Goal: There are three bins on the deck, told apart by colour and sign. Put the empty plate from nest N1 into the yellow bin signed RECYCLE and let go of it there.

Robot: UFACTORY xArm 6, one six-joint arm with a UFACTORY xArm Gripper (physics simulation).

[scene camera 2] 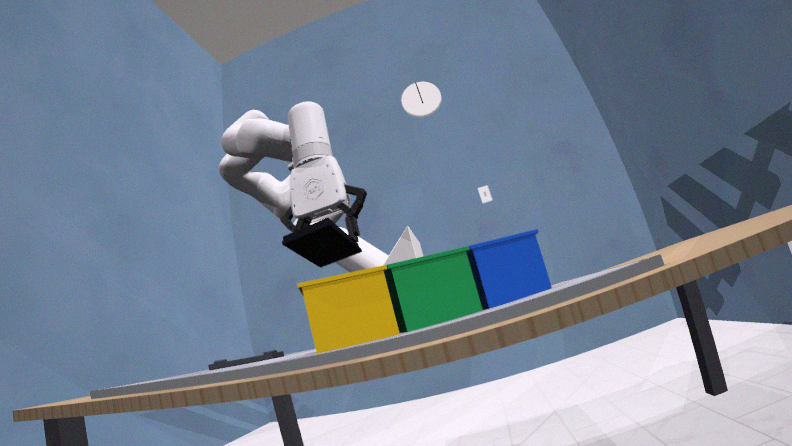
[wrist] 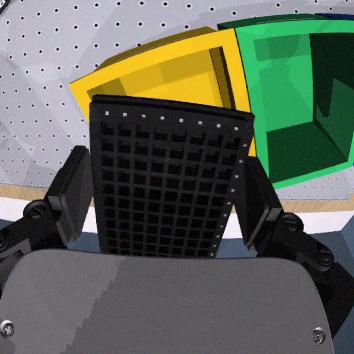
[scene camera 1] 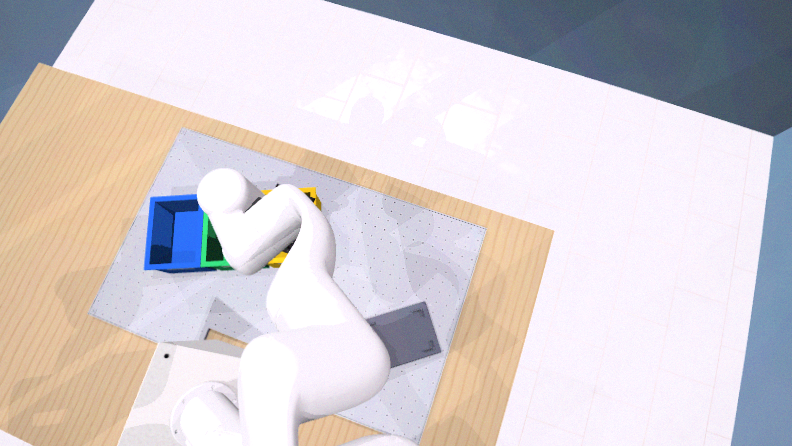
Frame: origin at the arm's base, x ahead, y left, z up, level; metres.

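Seen in the pictures: gripper, fingertip midpoint: [scene camera 2: 330,248] [wrist: 165,170]; arm's base, link origin: [scene camera 1: 205,414].
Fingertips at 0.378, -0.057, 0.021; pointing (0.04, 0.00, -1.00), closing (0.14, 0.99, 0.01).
Pixels of each thing's middle, then the offset from my fingertips to it, as dx, dy, dz. Level surfaces: height alone.
- plate, body centre: [wrist: 161,206] [scene camera 2: 323,244] [scene camera 1: 284,219] +0.026, -0.004, +0.003
- dark grey nest, body centre: [scene camera 2: 246,359] [scene camera 1: 399,336] -0.161, -0.284, -0.158
- green bin, body centre: [wrist: 293,91] [scene camera 2: 424,295] [scene camera 1: 238,232] -0.002, +0.135, -0.117
- perforated grey deck, surface height: dz -0.167
The plate [scene camera 2: 321,243] [wrist: 165,185] is black with a grid of square wells. My gripper [scene camera 2: 323,228] [wrist: 165,170] is shut on it by its two long sides. In scene camera 2 the plate hangs above the rim of the yellow bin [scene camera 1: 308,190] [scene camera 2: 354,313] [wrist: 150,57], apart from it and a little to the left. In the wrist view the plate covers the near part of the bin's opening. The RECYCLE sign does not show. In scene camera 1 the arm hides the gripper and most of the yellow bin. The dark grey nest [scene camera 1: 407,332] [scene camera 2: 246,361] holds no plate.
The green bin [scene camera 1: 205,238] [scene camera 2: 437,293] [wrist: 259,125] stands directly beside the yellow one, and the blue bin [scene camera 1: 148,238] [scene camera 2: 512,271] beyond it. All stand on the perforated grey deck [scene camera 1: 387,238] [wrist: 35,55]. The arm [scene camera 1: 326,288] reaches over the deck.
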